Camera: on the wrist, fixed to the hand. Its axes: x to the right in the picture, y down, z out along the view.
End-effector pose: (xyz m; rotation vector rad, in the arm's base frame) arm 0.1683 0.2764 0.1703 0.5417 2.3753 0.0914
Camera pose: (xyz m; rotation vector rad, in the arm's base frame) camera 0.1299 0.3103 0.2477 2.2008 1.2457 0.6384
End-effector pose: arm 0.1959 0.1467 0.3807 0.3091 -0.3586 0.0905
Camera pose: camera 0.2123 0.2051 0.3104 0.0126 -0.6696 1.6665
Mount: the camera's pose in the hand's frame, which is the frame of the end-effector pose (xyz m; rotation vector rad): -0.0080 0.0333 -0.0863 0.0576 -0.1379 1.6109
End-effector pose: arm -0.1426 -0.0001 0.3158 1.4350 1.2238 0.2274
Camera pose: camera -0.1913 0.0543 0.3732 2.1328 -0.2964 1.1279
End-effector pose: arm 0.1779 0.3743 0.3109 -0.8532 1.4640 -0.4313
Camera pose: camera 0.0858 0.3812 0.3013 0.4794 1.5320 0.7749
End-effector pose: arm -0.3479 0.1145 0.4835 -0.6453 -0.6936 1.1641
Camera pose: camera -0.3029 0.1075 0.4026 -1.1097 -0.1109 2.6957
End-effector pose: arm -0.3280 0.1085 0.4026 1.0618 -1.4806 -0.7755
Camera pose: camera -0.2502 0.1358 0.4453 -0.3458 -1.8745 0.3710
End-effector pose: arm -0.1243 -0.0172 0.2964 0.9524 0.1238 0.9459
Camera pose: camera -0.1913 0.0396 0.2665 1.0887 -0.8731 2.3185
